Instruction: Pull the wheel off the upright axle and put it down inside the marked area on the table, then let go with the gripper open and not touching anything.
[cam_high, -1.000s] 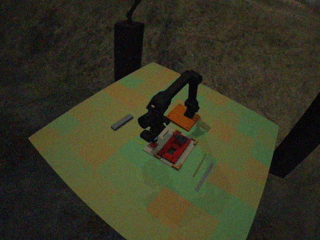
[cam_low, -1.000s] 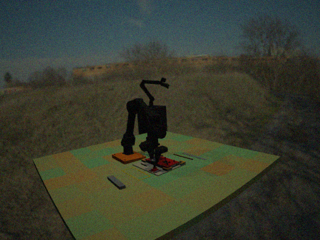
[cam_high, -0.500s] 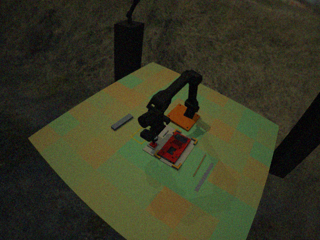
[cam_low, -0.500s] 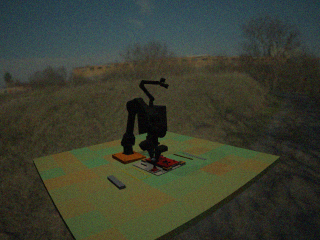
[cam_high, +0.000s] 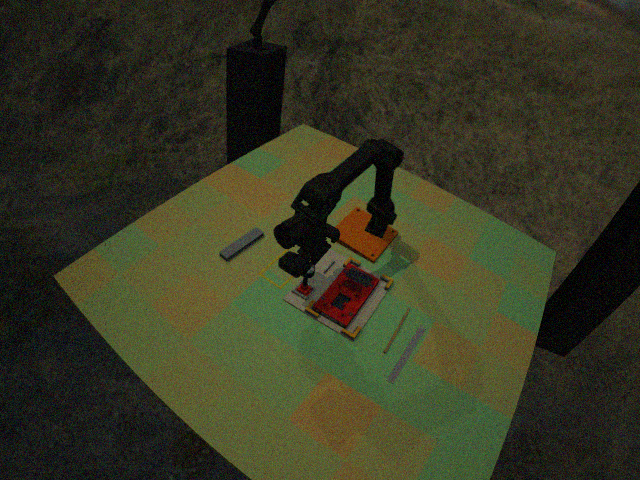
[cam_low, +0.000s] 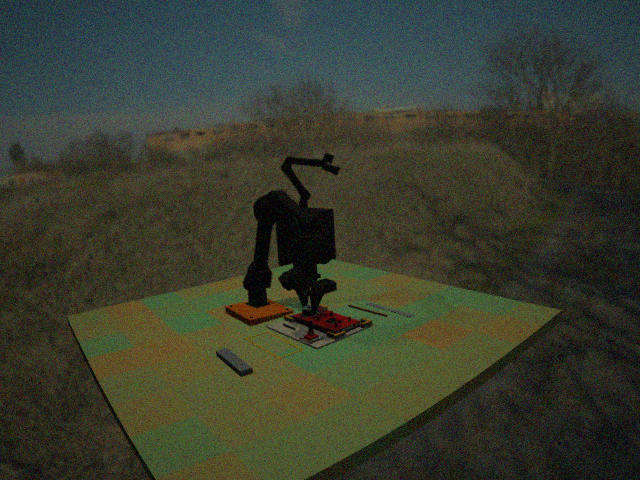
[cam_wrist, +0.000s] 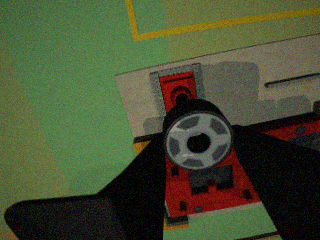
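Now: the upright axle 6 cm below my gripper tip. The rest, counted from my gripper tip: grey strip 5 cm ahead, 33 cm to the left, 10 cm below; thin stick 1 cm behind, 28 cm to the left, 9 cm below; wheel right at my gripper tip.
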